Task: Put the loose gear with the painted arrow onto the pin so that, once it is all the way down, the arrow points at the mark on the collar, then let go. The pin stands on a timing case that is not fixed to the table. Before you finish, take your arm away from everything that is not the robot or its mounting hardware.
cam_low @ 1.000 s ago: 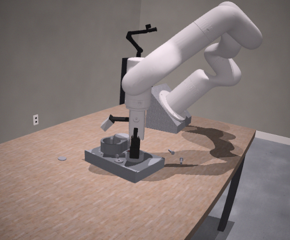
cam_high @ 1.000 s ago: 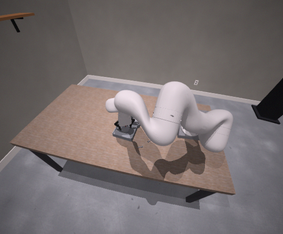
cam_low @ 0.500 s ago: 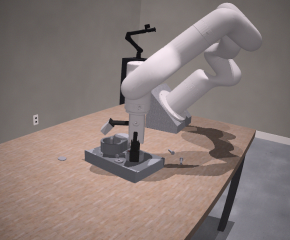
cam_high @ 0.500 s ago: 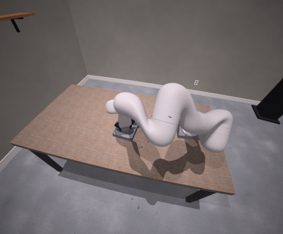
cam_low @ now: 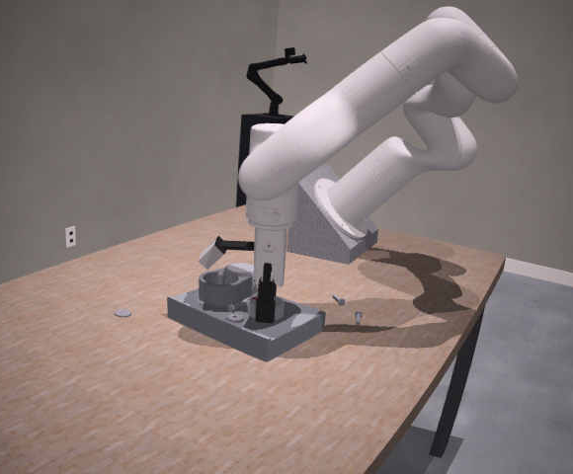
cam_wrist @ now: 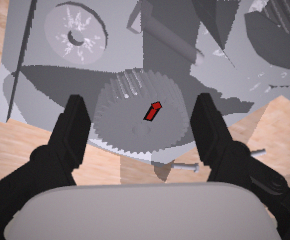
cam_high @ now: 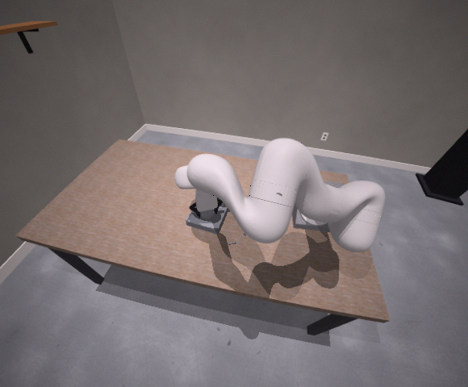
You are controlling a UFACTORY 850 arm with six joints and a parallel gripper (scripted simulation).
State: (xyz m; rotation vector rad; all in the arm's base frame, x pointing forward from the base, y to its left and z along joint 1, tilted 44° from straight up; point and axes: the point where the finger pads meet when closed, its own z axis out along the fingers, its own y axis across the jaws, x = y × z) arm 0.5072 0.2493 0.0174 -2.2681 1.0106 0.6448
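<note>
My gripper is now right at the grey toothed gear. Round my hand: bolt: 50 mm to the right, 30 mm ahead, 10 mm below; washer: 60 mm ahead, 20 mm to the right, 10 mm below.
</note>
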